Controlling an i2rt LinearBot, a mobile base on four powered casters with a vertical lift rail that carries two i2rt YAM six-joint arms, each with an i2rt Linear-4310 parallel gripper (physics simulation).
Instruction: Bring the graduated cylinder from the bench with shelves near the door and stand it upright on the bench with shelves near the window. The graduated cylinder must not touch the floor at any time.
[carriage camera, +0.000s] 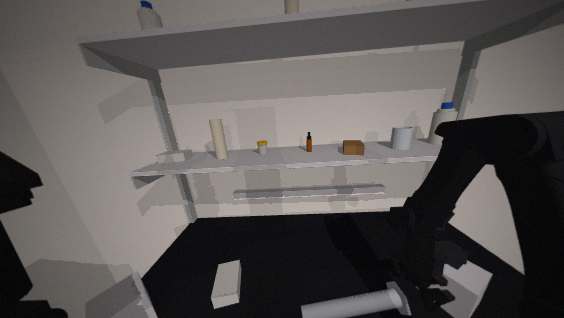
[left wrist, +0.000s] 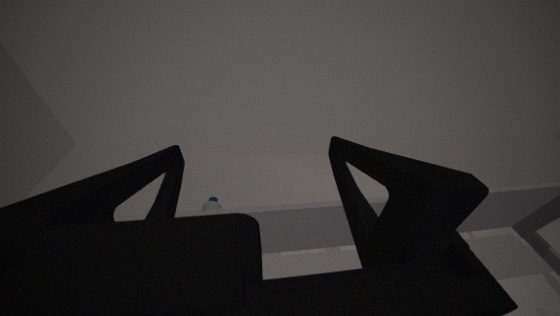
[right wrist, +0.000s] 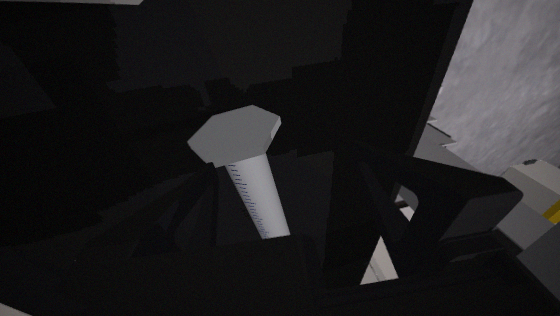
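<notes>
The graduated cylinder lies on its side on the black bench top, its grey hexagonal base toward the right in the carriage view. My right gripper is open and empty, near the base end. In the right wrist view the cylinder's tube shows between the spread fingers, its lower part hidden behind the gripper body; whether the fingers reach down around it I cannot tell. My left gripper is open and empty, held up high before the wall, away from the cylinder.
A white box lies left of the cylinder, another white box lies behind the right gripper, and a grey-white box is at the lower left. The lower shelf carries bottles, a beaker and a brown box. An upper shelf overhangs.
</notes>
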